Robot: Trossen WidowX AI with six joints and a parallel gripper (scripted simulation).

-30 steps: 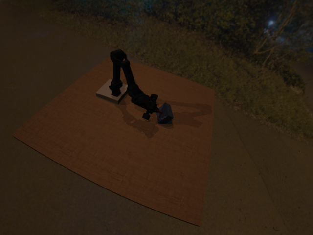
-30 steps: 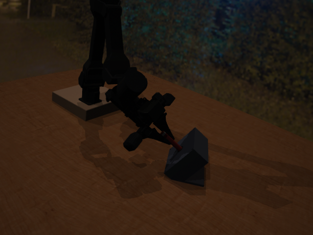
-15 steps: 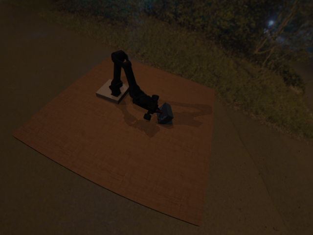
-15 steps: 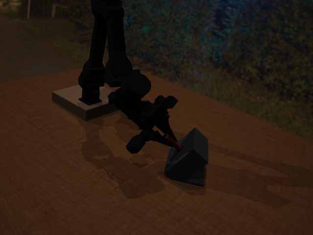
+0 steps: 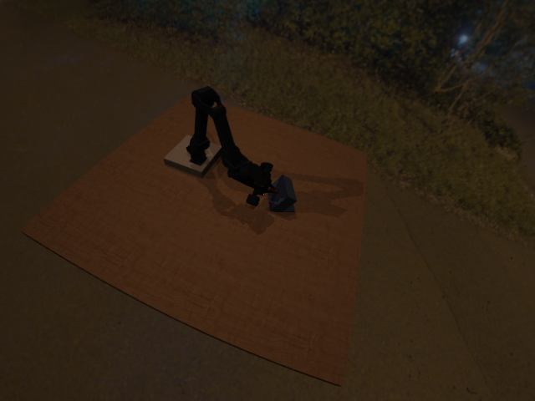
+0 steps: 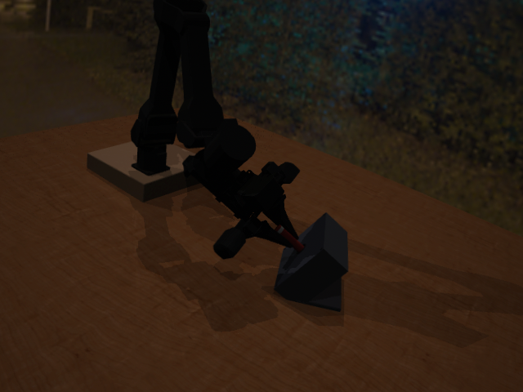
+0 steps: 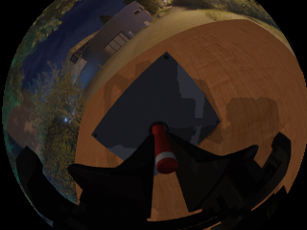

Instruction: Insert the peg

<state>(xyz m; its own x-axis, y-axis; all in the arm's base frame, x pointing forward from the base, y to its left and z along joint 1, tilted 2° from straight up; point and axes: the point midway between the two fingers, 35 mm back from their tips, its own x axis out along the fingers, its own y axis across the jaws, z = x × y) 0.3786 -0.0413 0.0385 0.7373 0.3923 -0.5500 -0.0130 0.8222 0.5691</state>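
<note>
My gripper tip is now 3 cm short of the panel, 2 cm to the right of it and 2 cm above it. Round my gripper tip: peg: 1 cm to the right, 1 cm behind, 1 cm above.
</note>
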